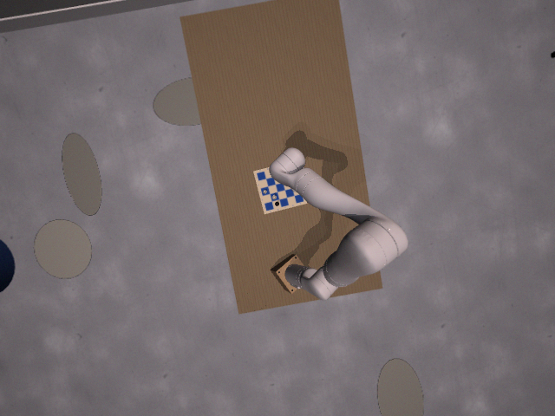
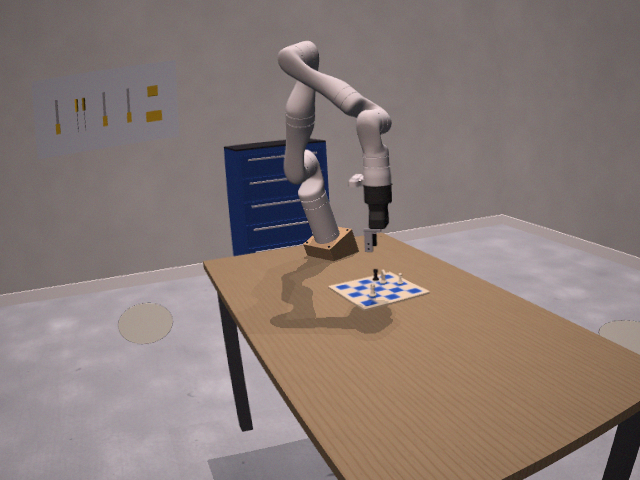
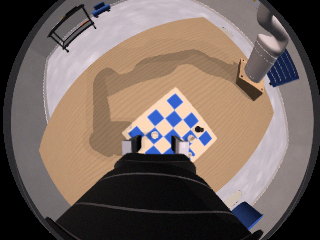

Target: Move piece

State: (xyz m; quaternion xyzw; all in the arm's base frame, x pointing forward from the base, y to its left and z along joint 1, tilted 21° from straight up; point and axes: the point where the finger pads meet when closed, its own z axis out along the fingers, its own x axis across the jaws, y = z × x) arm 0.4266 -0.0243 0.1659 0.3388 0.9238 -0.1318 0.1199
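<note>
Right now the white piece is 140 mm below my hand and 10 mm ahead of it. Also, from my hand: blue-and-cream chessboard: 160 mm below, 40 mm to the left, 30 mm behind; then black piece: 140 mm below, 100 mm behind, 70 mm to the left.
</note>
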